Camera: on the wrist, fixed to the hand. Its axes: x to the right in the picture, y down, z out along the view.
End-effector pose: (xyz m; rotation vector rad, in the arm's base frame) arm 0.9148 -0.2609 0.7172 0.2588 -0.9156 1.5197
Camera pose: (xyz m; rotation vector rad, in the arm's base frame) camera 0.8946 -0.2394 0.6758 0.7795 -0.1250 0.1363
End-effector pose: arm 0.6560 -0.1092 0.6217 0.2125 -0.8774 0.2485
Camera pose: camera 0.6659 -0.0654 0.5978 1.0334 -0.2791 -1.0929
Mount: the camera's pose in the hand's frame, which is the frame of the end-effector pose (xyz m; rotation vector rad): -0.0070 0.0367 -0.0345 0.2671 0.1918 -1.5964
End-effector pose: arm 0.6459 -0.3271 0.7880 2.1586 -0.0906 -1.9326
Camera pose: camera 0.6833 -0.3564 0.8061 -1.4682 -1.0690 1.1576
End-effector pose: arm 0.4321 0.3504 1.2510 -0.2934 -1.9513 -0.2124
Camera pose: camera 0.4761 0.3749 1.2583 1.4563 -1.5628 -0.9213
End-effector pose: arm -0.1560 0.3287 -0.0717 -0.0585 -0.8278 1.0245
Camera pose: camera -0.1627 0.3545 -0.1150 0.6355 -0.3264 -0.3978
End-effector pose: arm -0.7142 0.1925 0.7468 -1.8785 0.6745 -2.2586
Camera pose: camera -0.7524 0.1712 0.7210 1.2803 0.9309 1.5893
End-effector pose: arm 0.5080 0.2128 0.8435 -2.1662 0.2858 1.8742
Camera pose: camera 0.5277 0.1668 0.8525 -1.4230 -0.8609 0.6266
